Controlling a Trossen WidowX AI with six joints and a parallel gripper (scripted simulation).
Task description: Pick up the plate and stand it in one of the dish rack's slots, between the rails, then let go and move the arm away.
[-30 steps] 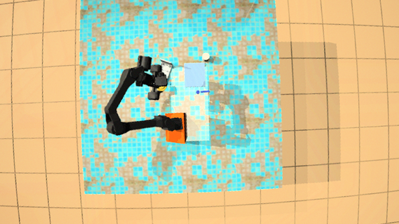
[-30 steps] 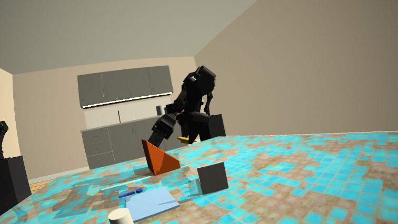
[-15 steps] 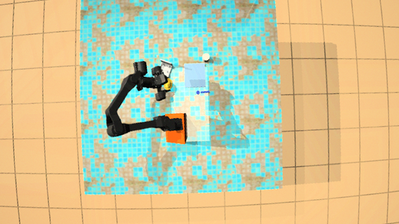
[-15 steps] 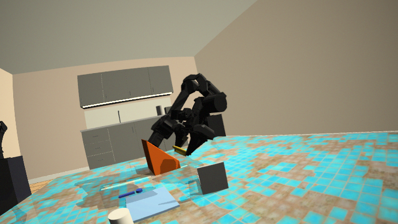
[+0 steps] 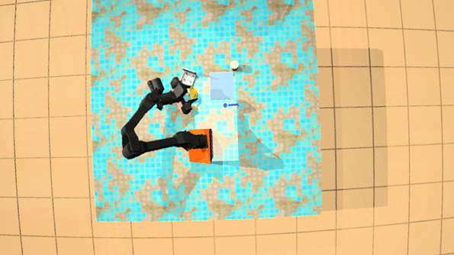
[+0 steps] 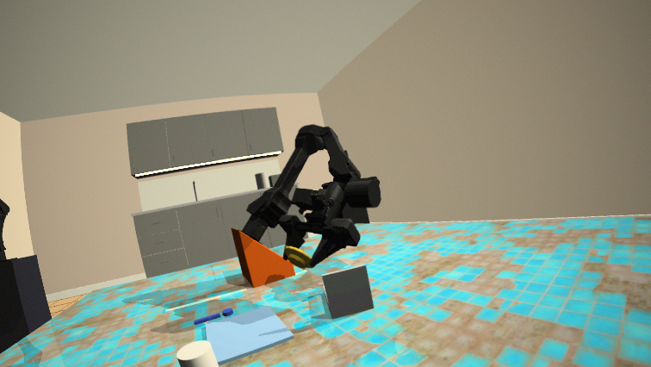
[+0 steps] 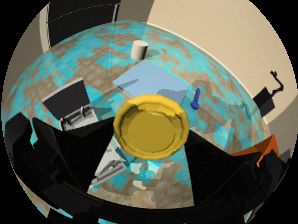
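The dish rack lies 7 cm ahead of my gripper tip, 6 cm below it and 5 cm to the left of it. The rest, counted from my gripper tip: blue pen 17 cm to the right, 8 cm below, 8 cm behind; light blue mat 14 cm to the right, 8 cm below, 3 cm ahead; yellow plate 1 cm to the left, 1 cm above.
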